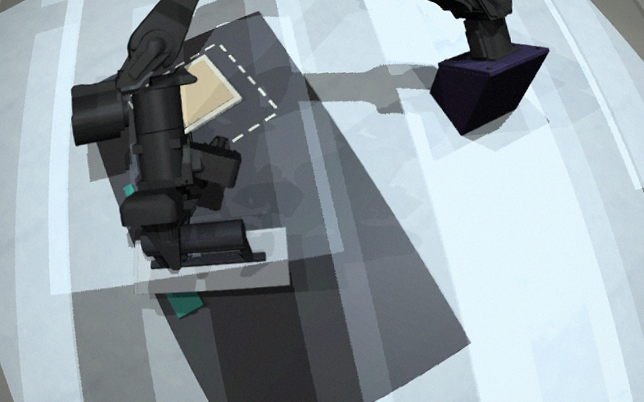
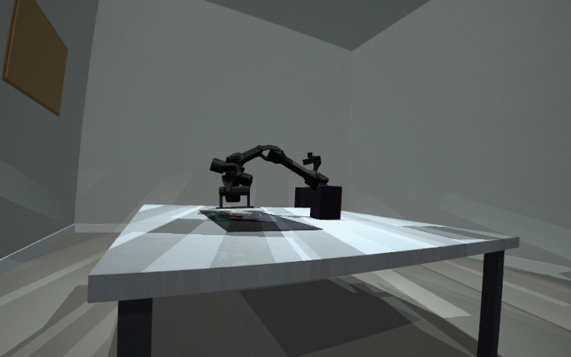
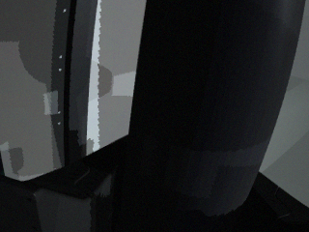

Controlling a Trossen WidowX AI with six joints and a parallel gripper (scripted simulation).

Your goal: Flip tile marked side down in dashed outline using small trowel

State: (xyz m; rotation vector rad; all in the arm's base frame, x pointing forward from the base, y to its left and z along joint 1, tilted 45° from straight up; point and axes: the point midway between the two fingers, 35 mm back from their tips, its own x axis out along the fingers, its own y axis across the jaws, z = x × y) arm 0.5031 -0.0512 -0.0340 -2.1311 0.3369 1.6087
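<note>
The green trowel is 9 cm below my gripper tip, 5 cm to the right of it and 2 cm ahead of it. Round my gripper tip: tile 26 cm to the right, 15 cm behind, 9 cm below; then dark mat 12 cm below, 12 cm behind, 6 cm to the right.
</note>
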